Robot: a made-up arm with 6 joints.
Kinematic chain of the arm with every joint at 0, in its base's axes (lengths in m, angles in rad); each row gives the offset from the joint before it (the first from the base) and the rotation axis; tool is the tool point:
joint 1: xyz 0 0 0.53 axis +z
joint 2: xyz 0.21 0 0 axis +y
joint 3: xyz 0 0 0.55 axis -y
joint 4: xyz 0 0 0.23 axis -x
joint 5: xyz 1.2 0 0 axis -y
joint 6: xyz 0.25 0 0 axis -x
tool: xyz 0 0 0
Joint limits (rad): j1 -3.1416..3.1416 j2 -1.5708..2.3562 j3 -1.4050..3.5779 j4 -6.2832..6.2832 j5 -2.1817..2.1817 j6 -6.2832..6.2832
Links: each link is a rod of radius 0.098 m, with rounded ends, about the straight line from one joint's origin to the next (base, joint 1, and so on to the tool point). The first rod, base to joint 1, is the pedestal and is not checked.
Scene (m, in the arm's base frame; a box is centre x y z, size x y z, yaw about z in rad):
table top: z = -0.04
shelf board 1: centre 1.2 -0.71 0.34 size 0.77 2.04 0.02 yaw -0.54
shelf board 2: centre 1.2 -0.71 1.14 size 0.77 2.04 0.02 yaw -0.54
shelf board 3: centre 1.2 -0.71 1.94 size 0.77 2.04 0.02 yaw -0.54
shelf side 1: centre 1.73 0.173 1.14 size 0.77 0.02 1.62 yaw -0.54
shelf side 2: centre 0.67 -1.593 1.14 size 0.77 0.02 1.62 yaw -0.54
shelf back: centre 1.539 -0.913 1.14 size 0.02 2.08 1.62 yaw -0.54
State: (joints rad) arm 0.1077 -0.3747 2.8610 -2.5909 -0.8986 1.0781
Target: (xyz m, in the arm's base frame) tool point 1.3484 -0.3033 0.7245
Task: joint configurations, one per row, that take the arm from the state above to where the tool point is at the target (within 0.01 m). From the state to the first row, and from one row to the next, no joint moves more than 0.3 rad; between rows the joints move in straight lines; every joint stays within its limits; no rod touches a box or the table.
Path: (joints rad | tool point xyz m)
1: 0.4050 -0.3317 2.8955 -2.5576 -0.9076 1.0552 | -1.2232 -0.4062 0.5413
2: 0.7023 -0.2887 2.9300 -2.5244 -0.9165 1.0322 | -1.0395 -0.7292 0.5625
3: 0.9995 -0.2457 2.9645 -2.4911 -0.9255 1.0093 | -0.7746 -0.9813 0.5829
4: 1.2968 -0.2027 2.9990 -2.4579 -0.9345 0.9864 | -0.4534 -1.1436 0.6025
5: 1.5941 -0.1598 3.0336 -2.4246 -0.9434 0.9634 | -0.1049 -1.2054 0.6212
6: 1.8644 -0.1993 2.9719 -2.5282 -0.9104 0.9864 | 0.2501 -1.2199 0.6378
7: 2.1346 -0.2389 2.9103 -2.6317 -0.8775 1.0093 | 0.6030 -1.1294 0.6562
8: 2.4049 -0.2784 2.8487 -2.7353 -0.8445 1.0322 | 0.9228 -0.9367 0.6770
9: 2.6752 -0.3180 2.7871 -2.8388 -0.8115 1.0552 | 1.1796 -0.6544 0.6997
10: 2.9455 -0.3575 2.7255 -2.9424 -0.7785 1.0781 | 1.3484 -0.3033 0.7245

